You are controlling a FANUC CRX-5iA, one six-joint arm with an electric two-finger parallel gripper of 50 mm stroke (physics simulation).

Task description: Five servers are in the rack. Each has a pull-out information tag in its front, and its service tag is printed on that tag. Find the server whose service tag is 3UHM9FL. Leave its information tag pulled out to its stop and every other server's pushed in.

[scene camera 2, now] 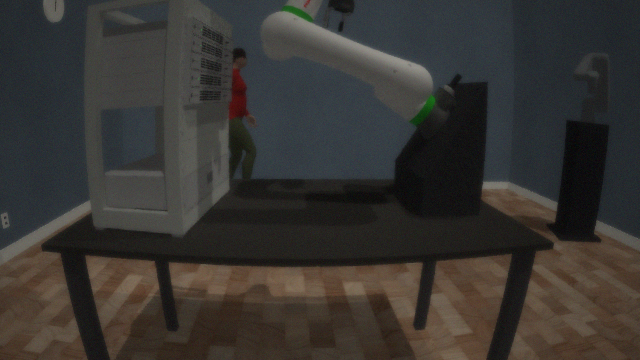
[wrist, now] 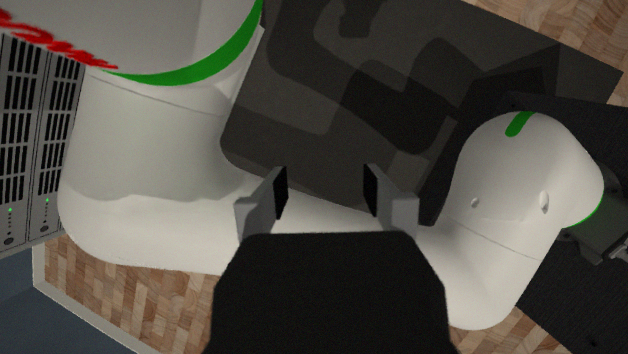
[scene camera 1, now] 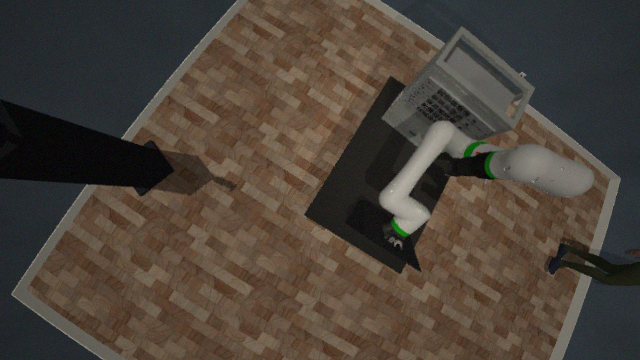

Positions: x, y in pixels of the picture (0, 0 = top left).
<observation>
grey rack: scene camera 2 169, 64; wrist; scene camera 1
same spot on grey rack: (wrist: 47, 86) = (scene camera 1: 457, 112)
</observation>
